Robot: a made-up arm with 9 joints. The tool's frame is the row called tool.
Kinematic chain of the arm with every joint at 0, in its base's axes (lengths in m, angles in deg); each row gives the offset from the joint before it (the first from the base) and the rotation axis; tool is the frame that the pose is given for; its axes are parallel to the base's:
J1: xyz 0 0 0.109 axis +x
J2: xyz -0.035 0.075 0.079 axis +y
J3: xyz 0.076 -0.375 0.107 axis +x
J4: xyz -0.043 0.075 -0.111 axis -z
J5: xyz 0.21 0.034 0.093 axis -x
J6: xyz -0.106 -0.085 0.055 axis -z
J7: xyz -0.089 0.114 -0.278 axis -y
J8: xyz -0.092 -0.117 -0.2 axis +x
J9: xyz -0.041 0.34 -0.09 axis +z
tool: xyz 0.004 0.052 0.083
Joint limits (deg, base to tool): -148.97..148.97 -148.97..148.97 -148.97..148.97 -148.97..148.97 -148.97..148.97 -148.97..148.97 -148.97..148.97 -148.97..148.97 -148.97..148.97
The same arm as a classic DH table. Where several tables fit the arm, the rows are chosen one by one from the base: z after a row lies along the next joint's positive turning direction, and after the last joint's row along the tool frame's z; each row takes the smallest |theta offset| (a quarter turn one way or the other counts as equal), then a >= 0, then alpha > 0; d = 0 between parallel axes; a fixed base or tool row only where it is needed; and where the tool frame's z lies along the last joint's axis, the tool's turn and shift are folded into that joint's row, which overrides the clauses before.
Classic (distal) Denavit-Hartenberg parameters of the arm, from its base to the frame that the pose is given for. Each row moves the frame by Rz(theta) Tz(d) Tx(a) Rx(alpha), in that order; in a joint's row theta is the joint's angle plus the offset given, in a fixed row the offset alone. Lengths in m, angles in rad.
base (fixed): d 0.1090, theta_offset 1.5708, a 0.0000, alpha 1.5708
J1: d -0.0350, theta_offset 1.5708, a 0.0790, alpha 1.5708
J2: d -0.3000, theta_offset 0.0000, a 0.1070, alpha -1.5708
J3: d 0.0330, theta_offset -1.5708, a 0.0750, alpha 1.5708
J4: d 0.0180, theta_offset 0.0000, a 0.0340, alpha 1.5708
J5: d -0.1040, theta_offset 0.0000, a -0.0850, alpha -1.5708
J6: d 0.2230, theta_offset -1.5708, a 0.0890, alpha 1.5708
J7: d 0.0030, theta_offset 1.5708, a 0.2000, alpha -1.5708
J8: d -0.1330, theta_offset 1.5708, a 0.3400, alpha -1.5708
J9: d 0.0000, theta_offset -0.0768, a 0.0522, alpha 0.0000
tool (fixed): d -0.0070, theta_offset -1.4940, a 0.0000, alpha 0.0000
Joint limits (rad, base to tool): -2.6000..2.6000 -2.6000..2.6000 -2.6000..2.6000 -2.6000..2.6000 -2.6000..2.6000 -2.6000..2.6000 -2.6000..2.6000 -2.6000..2.6000 -2.6000..2.6000

